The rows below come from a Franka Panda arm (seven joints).
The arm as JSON. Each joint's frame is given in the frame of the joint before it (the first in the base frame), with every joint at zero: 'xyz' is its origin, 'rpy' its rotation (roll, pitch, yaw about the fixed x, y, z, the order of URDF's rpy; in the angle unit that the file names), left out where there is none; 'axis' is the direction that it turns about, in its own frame. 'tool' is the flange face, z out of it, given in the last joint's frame.
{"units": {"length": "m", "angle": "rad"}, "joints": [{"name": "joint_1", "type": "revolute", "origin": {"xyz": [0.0, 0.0, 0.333]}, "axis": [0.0, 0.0, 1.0]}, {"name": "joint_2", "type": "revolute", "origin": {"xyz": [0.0, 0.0, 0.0]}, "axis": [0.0, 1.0, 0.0]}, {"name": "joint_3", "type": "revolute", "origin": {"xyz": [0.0, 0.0, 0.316]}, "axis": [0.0, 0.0, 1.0]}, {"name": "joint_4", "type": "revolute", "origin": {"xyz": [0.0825, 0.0, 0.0]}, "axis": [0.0, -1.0, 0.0]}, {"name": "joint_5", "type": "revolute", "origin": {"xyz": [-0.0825, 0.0, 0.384]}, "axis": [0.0, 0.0, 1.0]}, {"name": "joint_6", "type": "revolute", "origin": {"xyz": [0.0, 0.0, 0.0]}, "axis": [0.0, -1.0, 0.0]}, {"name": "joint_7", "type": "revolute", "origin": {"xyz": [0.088, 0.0, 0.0]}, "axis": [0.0, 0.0, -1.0]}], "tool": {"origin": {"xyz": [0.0, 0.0, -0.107], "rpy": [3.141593, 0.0, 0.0]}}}
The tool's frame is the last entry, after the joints.
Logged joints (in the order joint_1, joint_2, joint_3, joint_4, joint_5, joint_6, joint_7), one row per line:
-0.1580 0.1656 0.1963 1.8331 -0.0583 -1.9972 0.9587
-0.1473 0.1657 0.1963 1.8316 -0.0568 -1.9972 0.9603
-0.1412 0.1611 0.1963 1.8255 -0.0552 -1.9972 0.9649
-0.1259 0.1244 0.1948 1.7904 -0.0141 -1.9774 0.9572
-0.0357 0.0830 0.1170 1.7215 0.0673 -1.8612 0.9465
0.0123 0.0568 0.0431 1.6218 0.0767 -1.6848 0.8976
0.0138 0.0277 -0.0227 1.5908 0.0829 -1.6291 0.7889
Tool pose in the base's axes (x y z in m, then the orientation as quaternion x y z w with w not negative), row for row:
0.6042 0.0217 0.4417 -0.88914 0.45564 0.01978 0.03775
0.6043 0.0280 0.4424 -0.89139 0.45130 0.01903 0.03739
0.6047 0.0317 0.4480 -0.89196 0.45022 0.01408 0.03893
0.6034 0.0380 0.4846 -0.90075 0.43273 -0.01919 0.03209
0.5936 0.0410 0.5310 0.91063 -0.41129 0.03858 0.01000
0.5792 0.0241 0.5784 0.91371 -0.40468 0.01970 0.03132
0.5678 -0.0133 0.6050 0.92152 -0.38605 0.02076 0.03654
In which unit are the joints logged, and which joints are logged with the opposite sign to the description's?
The joints are logged in radians. Opposite sign: joint_4, joint_5, joint_6.
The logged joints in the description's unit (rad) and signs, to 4 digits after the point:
-0.1580 0.1656 0.1963 -1.8331 0.0583 1.9972 0.9587
-0.1473 0.1657 0.1963 -1.8316 0.0568 1.9972 0.9603
-0.1412 0.1611 0.1963 -1.8255 0.0552 1.9972 0.9649
-0.1259 0.1244 0.1948 -1.7904 0.0141 1.9774 0.9572
-0.0357 0.0830 0.1170 -1.7215 -0.0673 1.8612 0.9465
0.0123 0.0568 0.0431 -1.6218 -0.0767 1.6848 0.8976
0.0138 0.0277 -0.0227 -1.5908 -0.0829 1.6291 0.7889

